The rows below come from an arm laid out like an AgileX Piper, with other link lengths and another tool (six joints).
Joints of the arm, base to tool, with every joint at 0 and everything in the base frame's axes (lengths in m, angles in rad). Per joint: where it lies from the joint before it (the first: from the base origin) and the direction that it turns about. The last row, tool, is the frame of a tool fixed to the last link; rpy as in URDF.
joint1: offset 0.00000 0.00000 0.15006 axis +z
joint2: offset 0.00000 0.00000 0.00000 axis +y
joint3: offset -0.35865 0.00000 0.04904 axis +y
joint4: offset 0.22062 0.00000 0.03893 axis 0.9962 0 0.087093
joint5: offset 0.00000 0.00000 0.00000 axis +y
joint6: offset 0.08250 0.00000 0.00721 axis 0.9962 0 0.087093
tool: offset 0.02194 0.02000 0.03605 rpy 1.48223 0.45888 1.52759
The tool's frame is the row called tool.
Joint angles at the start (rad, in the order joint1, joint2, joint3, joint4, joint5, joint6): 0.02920 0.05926 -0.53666 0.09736 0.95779 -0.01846
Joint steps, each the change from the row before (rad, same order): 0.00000 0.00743 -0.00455 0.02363 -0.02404 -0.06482; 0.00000 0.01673 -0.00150 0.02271 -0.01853 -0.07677; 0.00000 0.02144 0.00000 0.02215 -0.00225 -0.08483; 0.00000 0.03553 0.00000 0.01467 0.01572 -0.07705
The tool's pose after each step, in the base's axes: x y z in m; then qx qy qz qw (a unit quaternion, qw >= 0). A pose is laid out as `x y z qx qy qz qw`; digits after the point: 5 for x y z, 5 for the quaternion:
-0.06658 0.02881 0.35189 0.39823 0.72413 0.33271 0.45425
-0.06452 0.03262 0.35466 0.37102 0.73666 0.32530 0.46245
-0.06166 0.03673 0.35519 0.34285 0.75520 0.31150 0.46378
-0.05615 0.04034 0.35436 0.31977 0.77965 0.29124 0.45285

